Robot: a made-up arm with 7 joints. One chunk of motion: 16 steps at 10 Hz.
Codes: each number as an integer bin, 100 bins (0 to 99) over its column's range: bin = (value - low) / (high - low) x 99, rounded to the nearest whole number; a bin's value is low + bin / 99 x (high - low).
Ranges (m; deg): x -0.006..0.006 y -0.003..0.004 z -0.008..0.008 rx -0.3..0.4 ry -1.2..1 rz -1..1
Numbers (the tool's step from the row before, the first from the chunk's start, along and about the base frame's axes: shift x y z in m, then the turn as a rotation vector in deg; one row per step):
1: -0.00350 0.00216 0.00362 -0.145 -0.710 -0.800
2: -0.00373 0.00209 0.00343 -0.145 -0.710 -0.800
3: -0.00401 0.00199 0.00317 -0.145 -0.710 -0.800
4: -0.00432 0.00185 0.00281 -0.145 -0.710 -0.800
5: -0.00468 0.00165 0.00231 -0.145 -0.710 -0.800
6: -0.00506 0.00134 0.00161 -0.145 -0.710 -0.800
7: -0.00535 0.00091 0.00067 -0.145 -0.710 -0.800
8: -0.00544 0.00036 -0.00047 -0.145 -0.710 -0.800
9: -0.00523 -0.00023 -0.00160 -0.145 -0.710 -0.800
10: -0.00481 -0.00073 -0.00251 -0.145 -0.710 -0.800
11: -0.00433 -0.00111 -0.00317 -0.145 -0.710 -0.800
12: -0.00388 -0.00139 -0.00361 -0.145 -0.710 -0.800
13: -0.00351 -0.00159 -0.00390 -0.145 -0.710 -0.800
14: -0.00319 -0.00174 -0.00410 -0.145 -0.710 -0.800
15: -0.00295 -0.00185 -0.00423 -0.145 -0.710 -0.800
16: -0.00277 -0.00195 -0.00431 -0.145 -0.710 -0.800
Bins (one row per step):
1: 21 73 72 22 22 10
2: 19 72 71 22 22 10
3: 16 71 69 22 22 10
4: 14 69 67 22 22 10
5: 11 66 64 22 22 10
6: 8 61 59 22 22 10
7: 5 55 54 22 22 10
8: 5 48 47 22 22 10
9: 6 39 40 22 22 10
10: 10 32 34 22 22 10
11: 14 27 30 22 22 10
12: 17 23 27 22 22 10
13: 21 20 25 22 22 10
14: 23 18 24 22 22 10
15: 25 16 23 22 22 10
16: 27 15 23 22 22 10

